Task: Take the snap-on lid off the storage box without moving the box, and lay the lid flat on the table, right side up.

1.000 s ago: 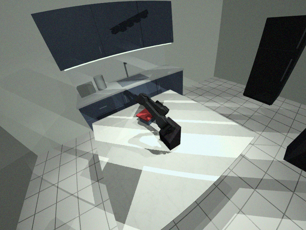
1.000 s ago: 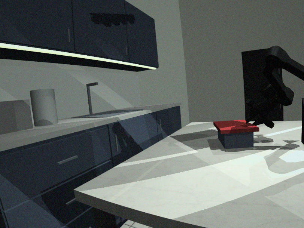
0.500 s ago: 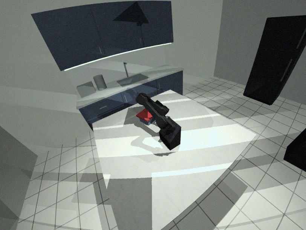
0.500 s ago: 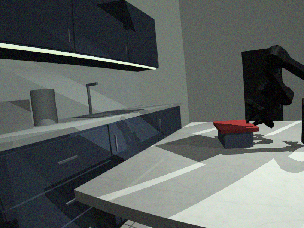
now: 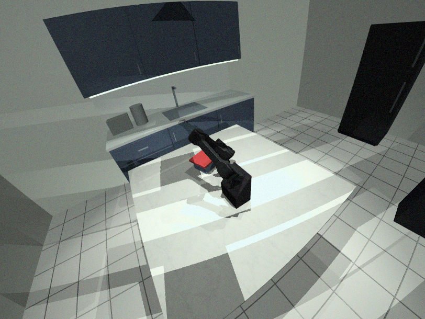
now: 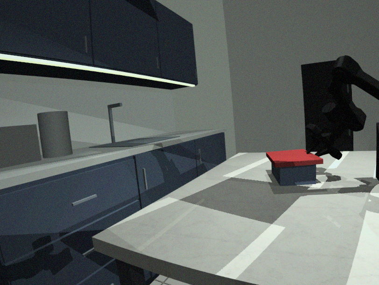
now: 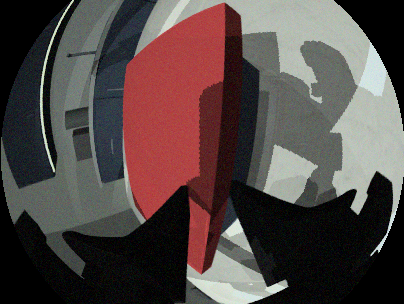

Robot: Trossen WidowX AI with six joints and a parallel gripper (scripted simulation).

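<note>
Right now the red lid is 7 cm ahead of my gripper tip and 2 cm to the left of it. Also, from my gripper tip: storage box (7 cm ahead, 2 cm to the left, 4 cm below).
</note>
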